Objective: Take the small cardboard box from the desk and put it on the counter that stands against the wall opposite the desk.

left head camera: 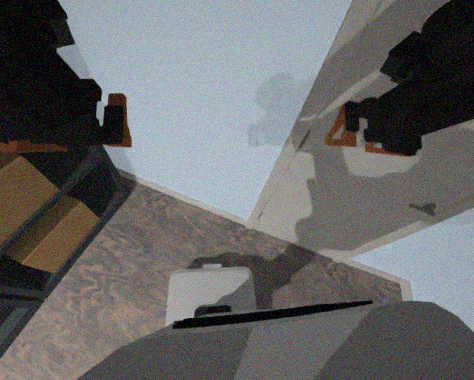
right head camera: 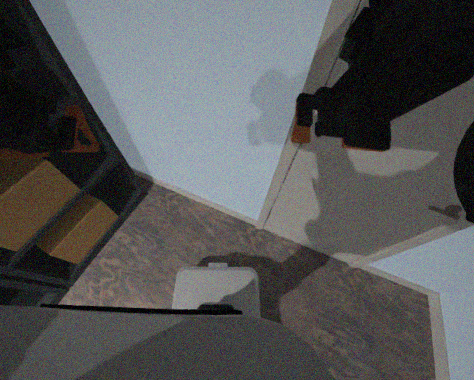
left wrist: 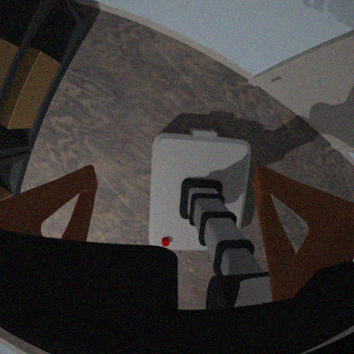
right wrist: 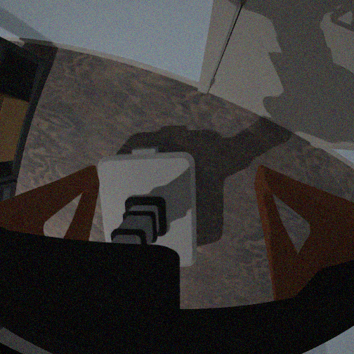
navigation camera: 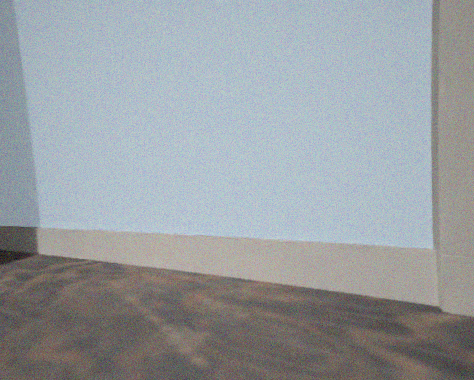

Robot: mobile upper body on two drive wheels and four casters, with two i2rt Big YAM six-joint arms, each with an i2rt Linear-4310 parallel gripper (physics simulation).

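Places are measured from the left arm's base along level axes (x back, y right, z up), in centimetres.
Pixels of known places: left gripper, fingertip midpoint: (left head camera: 98,145) (right head camera: 73,150); right gripper, fingertip midpoint: (left head camera: 346,145) (right head camera: 317,141).
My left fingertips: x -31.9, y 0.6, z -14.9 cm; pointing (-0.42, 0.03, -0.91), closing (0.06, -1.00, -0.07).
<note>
Ahead of a thing's pixels: the offset from my left fingertips to its middle. "spot": to the spot under its first point.
My left gripper (left head camera: 80,145) (right head camera: 55,150) (left wrist: 174,173) is open, with its two orange fingers wide apart and nothing between them. In the head views it hangs at the left, in front of the shelf unit. My right gripper (left head camera: 362,142) (right head camera: 327,142) (right wrist: 176,174) is open and empty too. In the head views it hangs at the upper right, in front of a beige door-like panel. The desk, the small cardboard box on it and the counter do not show in these views.
A dark shelf unit @[spot: dx -17.3, dy -75.5, dz -118.5 cm] (left head camera: 75,250) (right head camera: 95,245) with brown boxes @[spot: dx -22.5, dy -74.5, dz -102.0 cm] (left head camera: 65,235) (right head camera: 87,230) (left wrist: 32,85) stands at the left. A pale blue wall (left head camera: 200,100) (navigation camera: 225,125) is ahead. The beige panel @[spot: dx -32.6, dy +67.1, dz -70.1 cm] (left head camera: 285,200) (right head camera: 295,195) with a dark handle @[spot: dx -7.7, dy +121.2, dz -34.4 cm] (left head camera: 425,207) is at the right. My white base (left wrist: 170,160) (right wrist: 115,180) is below.
</note>
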